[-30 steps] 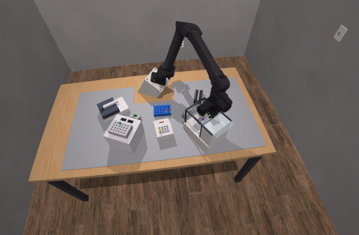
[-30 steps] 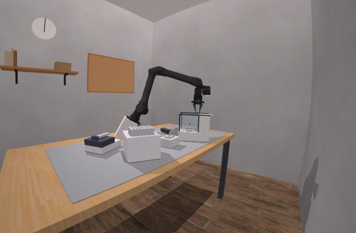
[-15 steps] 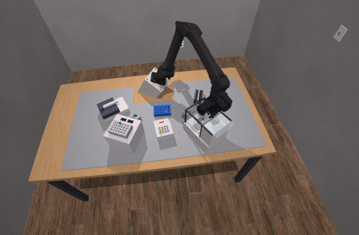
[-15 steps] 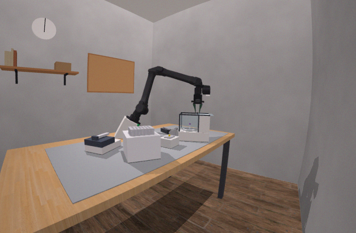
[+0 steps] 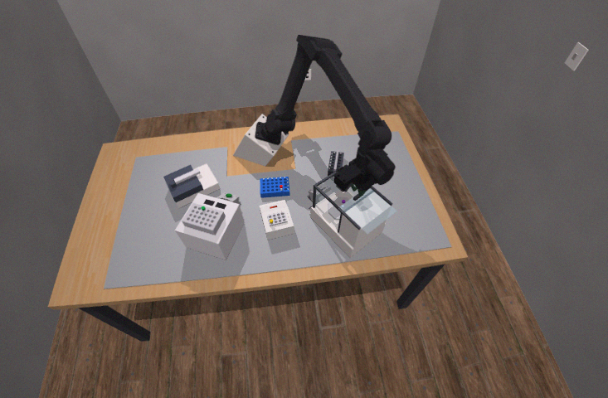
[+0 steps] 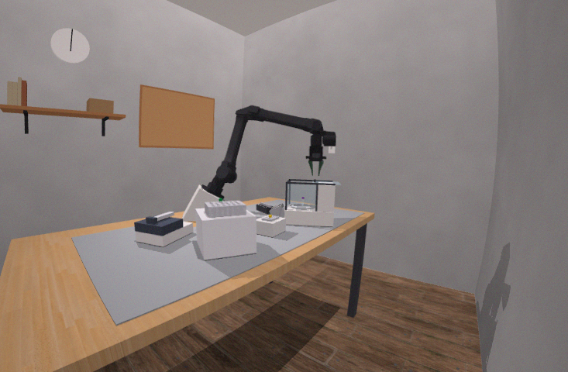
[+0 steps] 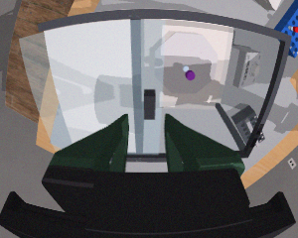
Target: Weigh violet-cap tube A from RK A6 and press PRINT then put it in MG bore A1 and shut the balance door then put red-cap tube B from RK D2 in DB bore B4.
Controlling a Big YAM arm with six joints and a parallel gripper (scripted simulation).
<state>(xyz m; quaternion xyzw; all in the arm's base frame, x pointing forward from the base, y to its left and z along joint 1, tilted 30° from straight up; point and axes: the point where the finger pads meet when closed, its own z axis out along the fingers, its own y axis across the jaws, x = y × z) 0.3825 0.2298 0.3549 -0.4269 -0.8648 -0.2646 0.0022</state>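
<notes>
The balance door lies 2 cm ahead of my hand, 2 cm to the left of it and 4 cm below it. Also, from my hand: yellow-capped tube 2 cm ahead, 31 cm to the right, 19 cm below; then dry block 2 cm behind, 30 cm to the right, 22 cm below; then magnet block 34 cm behind, 5 cm to the right, 23 cm below.
</notes>
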